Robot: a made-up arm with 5 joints.
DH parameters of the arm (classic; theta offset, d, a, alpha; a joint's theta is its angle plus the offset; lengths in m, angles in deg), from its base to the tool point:
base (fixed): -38.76 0 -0.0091 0
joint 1: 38.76 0.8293 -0.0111 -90
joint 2: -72.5 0 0.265 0
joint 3: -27.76 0 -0.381 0
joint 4: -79.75 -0.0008 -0.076 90
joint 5: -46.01 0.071 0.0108 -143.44
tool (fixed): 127.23 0.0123 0 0
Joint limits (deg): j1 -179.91..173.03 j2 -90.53..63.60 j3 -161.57..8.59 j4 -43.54..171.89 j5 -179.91..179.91
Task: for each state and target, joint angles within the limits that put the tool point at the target. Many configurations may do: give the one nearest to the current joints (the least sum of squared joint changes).
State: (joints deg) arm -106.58 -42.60 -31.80 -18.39 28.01
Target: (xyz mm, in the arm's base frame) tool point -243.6 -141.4 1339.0
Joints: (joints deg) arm -148.63 -33.89 -72.46 -11.93 26.51
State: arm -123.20 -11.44 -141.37 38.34 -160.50
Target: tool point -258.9 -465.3 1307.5
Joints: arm -117.86 9.56 -118.53 43.12 -160.47
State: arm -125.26 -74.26 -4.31 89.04 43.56
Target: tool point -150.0 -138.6 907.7
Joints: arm -136.40 -74.51 -5.81 88.58 42.97
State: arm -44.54 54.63 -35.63 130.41 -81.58
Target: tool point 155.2 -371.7 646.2
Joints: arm -64.80 34.55 -69.71 123.37 -81.49
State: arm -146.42 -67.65 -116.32 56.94 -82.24
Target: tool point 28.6 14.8 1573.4
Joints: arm -179.91 -29.97 -136.68 47.88 -128.95
